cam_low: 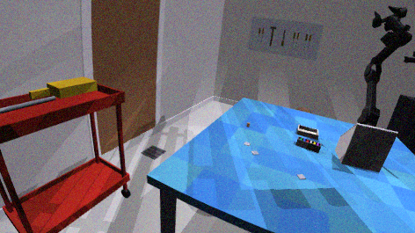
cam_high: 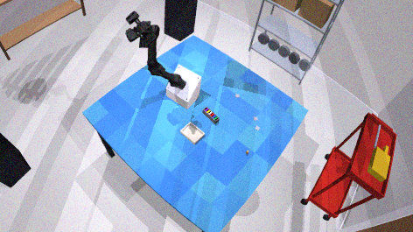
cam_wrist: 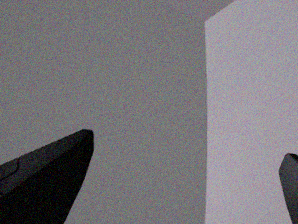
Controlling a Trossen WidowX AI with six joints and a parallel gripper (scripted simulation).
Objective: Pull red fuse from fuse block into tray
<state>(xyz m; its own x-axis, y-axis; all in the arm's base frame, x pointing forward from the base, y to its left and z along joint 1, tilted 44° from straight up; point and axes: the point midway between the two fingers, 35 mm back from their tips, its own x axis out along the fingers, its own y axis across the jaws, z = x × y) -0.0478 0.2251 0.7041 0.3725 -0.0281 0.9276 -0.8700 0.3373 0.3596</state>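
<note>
The red fuse lies 81 cm below my gripper tip, 35 cm to the left of it and 30 cm ahead of it. From my gripper tip the other things lie so: yellow fuse: 81 cm below, 36 cm to the left, 26 cm ahead; then magenta fuse: 81 cm below, 36 cm to the left, 25 cm ahead; then shallow white tray: 83 cm below, 28 cm ahead, 16 cm to the left.
</note>
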